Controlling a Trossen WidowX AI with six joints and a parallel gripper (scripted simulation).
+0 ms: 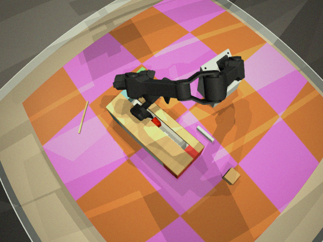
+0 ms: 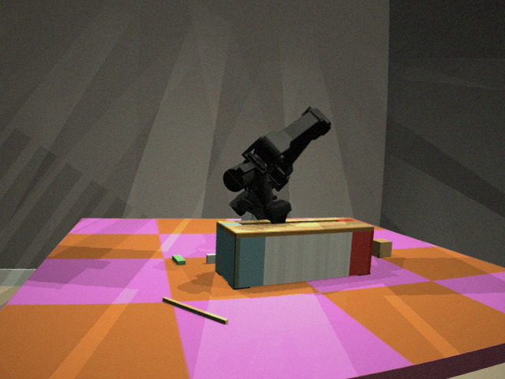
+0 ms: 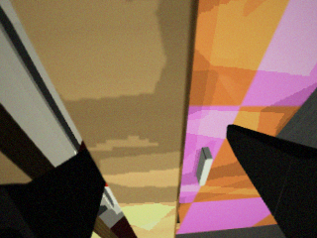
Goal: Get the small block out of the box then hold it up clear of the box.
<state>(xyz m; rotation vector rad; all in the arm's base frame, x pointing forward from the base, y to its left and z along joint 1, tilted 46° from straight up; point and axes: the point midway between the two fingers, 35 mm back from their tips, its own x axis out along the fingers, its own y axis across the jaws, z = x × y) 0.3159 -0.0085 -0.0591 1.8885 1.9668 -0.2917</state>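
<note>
The small red block lies 50 mm ahead of my gripper tip and 30 mm to the left of it. The rest, counted from my gripper tip: tan cube (50 mm behind, 380 mm to the left, 60 mm below); thin wooden stick (270 mm ahead, 240 mm to the right, 80 mm below).
</note>
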